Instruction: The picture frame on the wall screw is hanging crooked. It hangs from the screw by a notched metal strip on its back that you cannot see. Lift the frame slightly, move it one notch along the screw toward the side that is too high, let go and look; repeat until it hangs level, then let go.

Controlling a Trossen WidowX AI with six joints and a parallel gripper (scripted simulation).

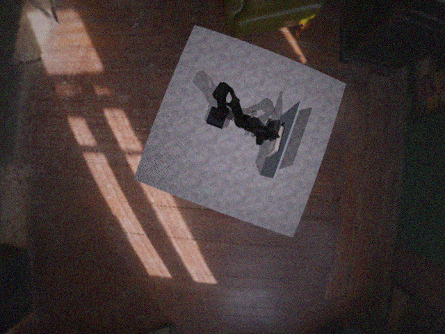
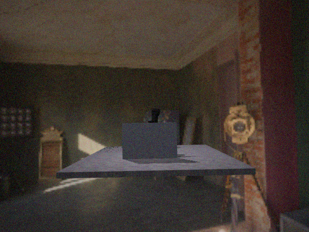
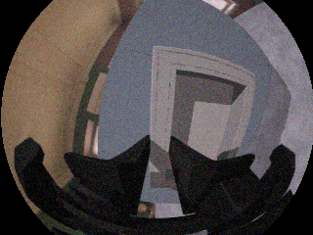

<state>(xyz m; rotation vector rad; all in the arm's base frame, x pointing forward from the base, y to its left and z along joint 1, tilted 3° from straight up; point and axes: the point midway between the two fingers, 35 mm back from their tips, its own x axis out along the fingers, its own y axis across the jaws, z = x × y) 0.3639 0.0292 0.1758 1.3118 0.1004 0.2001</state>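
Now: gripper tip 10 mm short of the picture frame, 20 mm to the left of it and 50 mm above it. From my gripper tip the other things lie so: wall panel: 20 mm ahead, 70 mm below.
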